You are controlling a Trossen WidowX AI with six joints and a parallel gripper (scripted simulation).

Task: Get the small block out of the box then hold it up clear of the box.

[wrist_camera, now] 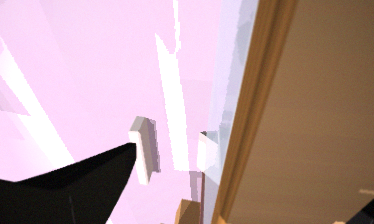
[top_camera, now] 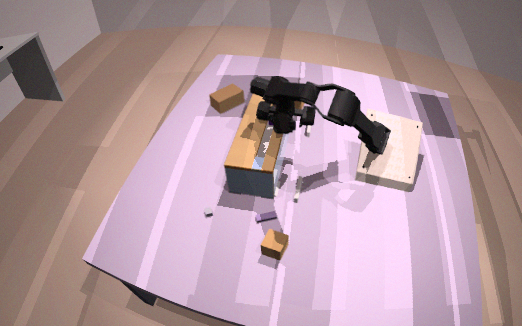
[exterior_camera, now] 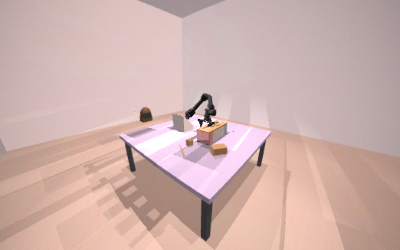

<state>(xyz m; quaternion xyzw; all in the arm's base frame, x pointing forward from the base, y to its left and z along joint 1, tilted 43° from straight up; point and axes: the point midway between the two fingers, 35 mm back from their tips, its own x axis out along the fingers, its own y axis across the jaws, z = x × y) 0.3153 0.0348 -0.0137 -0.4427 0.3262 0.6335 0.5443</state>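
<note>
Right now the purple block is 60 mm ahead of my gripper tip and 10 mm to the right of it. Round my gripper tip: orange cube: 40 mm ahead, 230 mm to the right, 60 mm below; then flat purple piece: 50 mm behind, 320 mm to the left, 80 mm below; then clear-fronted box: 20 mm ahead, 60 mm to the left, 20 mm below.
</note>
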